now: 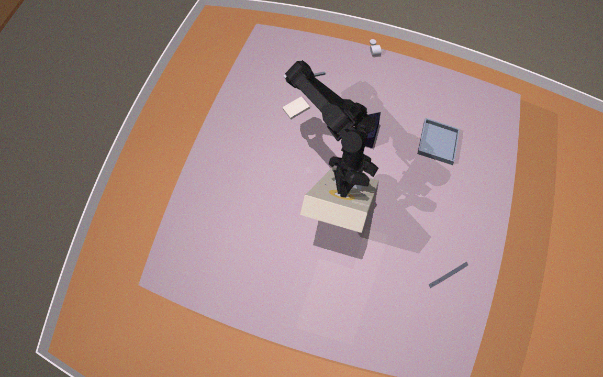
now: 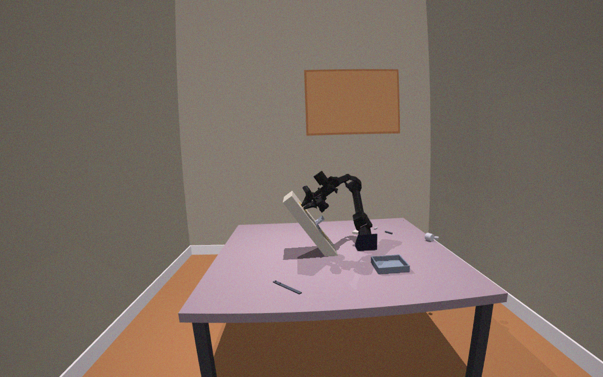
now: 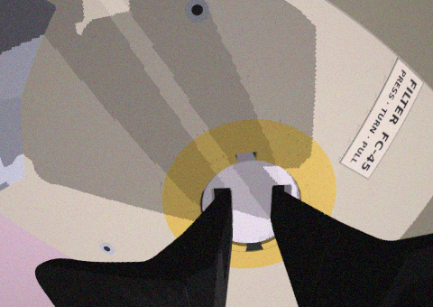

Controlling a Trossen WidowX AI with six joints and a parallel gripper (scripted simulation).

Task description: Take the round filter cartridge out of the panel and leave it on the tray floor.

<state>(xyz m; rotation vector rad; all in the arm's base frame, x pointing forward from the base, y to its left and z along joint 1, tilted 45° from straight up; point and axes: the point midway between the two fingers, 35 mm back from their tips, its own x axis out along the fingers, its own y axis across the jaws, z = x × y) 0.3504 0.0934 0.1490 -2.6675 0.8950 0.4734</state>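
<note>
Right now my gripper tip is 10 mm short of the white round filter cartridge and 10 mm above it. Also, from my gripper tip: cream pad (420 mm behind, 250 mm to the right, 250 mm below); grey tray (380 mm behind, 330 mm to the left, 240 mm below); cream service panel (80 mm below, 40 mm behind).
</note>
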